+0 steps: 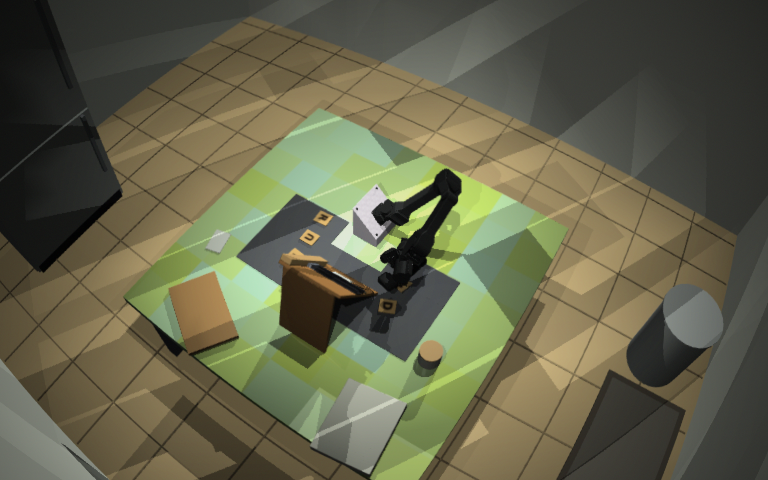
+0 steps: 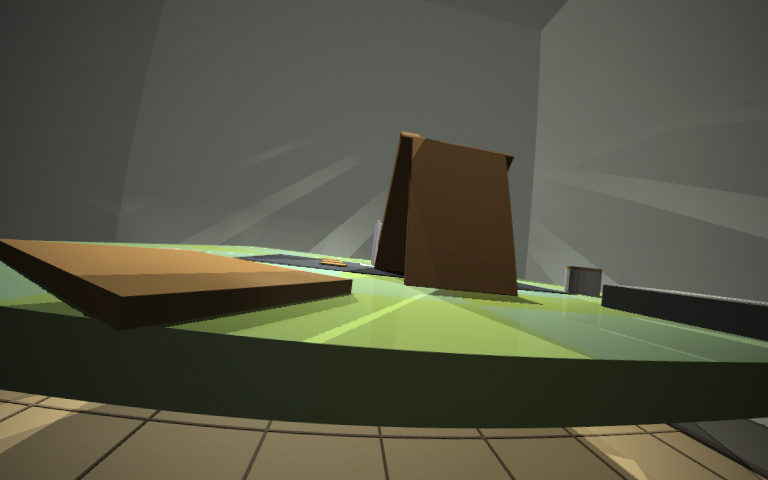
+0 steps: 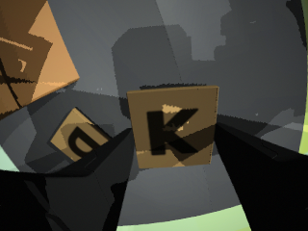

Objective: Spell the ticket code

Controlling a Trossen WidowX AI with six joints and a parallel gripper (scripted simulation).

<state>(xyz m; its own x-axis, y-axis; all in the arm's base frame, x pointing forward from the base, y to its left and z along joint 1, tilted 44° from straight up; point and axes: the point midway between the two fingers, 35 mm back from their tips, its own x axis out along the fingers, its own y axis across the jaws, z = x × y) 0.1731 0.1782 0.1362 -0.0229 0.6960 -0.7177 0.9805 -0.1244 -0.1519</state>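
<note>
Right now the white ticket is 17 cm to the right of my gripper tip, 14 cm ahead of it and 5 cm above it. Round my gripper tip: dark mat (21 cm to the right, 3 cm below, 3 cm ahead); then flat wooden slab (54 cm ahead, 51 cm to the right, 2 cm below); then card (69 cm to the right, 27 cm ahead, 3 cm below).
</note>
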